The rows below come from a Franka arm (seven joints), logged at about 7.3 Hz.
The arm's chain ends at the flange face. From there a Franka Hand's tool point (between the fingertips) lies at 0.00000 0.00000 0.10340 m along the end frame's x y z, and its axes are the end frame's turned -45 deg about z.
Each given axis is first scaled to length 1.
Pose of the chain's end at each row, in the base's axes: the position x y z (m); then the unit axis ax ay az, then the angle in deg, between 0 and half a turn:
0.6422, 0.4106, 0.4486, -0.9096, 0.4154, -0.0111, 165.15
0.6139, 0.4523, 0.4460, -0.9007, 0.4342, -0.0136, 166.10
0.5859, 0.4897, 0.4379, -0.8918, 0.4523, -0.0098, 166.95
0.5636, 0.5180, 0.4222, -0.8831, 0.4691, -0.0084, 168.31
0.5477, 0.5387, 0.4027, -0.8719, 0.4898, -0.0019, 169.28
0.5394, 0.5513, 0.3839, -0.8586, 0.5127, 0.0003, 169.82
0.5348, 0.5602, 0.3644, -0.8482, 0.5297, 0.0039, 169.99
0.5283, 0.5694, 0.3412, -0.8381, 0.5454, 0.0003, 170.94
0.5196, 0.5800, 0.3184, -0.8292, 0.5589, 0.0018, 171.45
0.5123, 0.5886, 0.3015, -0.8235, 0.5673, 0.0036, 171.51
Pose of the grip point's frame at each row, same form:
0.6553, 0.4338, 0.3487, -0.9976, 0.0356, -0.0600, 166.77
0.6272, 0.4735, 0.3457, -0.9967, 0.0564, -0.0591, 167.76
0.5982, 0.5096, 0.3372, -0.9957, 0.0765, -0.0528, 168.38
0.5749, 0.5357, 0.3210, -0.9943, 0.0953, -0.0469, 169.57
0.5575, 0.5553, 0.3011, -0.9922, 0.1188, -0.0376, 170.18
0.5487, 0.5670, 0.2821, -0.9889, 0.1450, -0.0338, 170.58
0.5436, 0.5759, 0.2626, -0.9859, 0.1647, -0.0299, 170.58
0.5371, 0.5831, 0.2391, -0.9826, 0.1831, -0.0300, 171.62
0.5279, 0.5930, 0.2161, -0.9796, 0.1990, -0.0269, 172.02
0.5204, 0.6016, 0.1992, -0.9776, 0.2089, -0.0251, 172.00

